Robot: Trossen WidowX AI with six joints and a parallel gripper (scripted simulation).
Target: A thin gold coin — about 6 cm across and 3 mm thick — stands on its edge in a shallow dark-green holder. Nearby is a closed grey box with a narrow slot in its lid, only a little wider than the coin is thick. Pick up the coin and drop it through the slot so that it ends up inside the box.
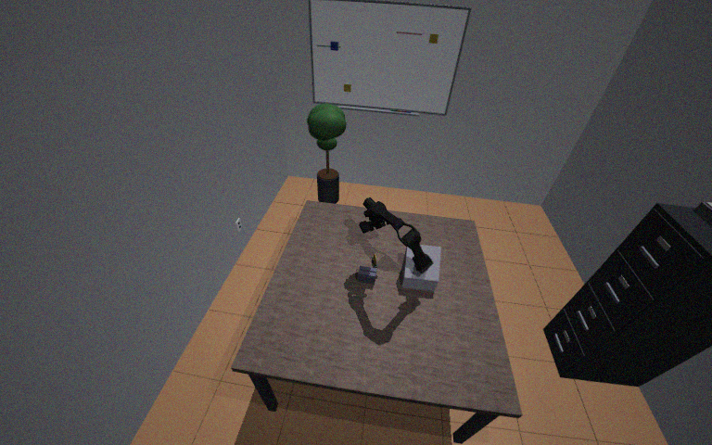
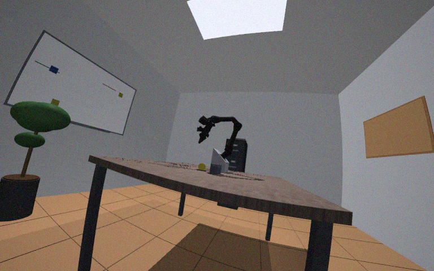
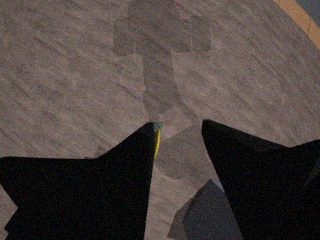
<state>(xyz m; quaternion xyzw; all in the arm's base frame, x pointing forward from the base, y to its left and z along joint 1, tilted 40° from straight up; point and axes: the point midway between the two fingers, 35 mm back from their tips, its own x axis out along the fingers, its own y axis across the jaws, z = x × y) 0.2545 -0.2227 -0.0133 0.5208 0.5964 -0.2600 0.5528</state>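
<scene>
My gripper tip is 2 cm past the gold coin, 5 cm to the right of it and 20 cm above it.
</scene>
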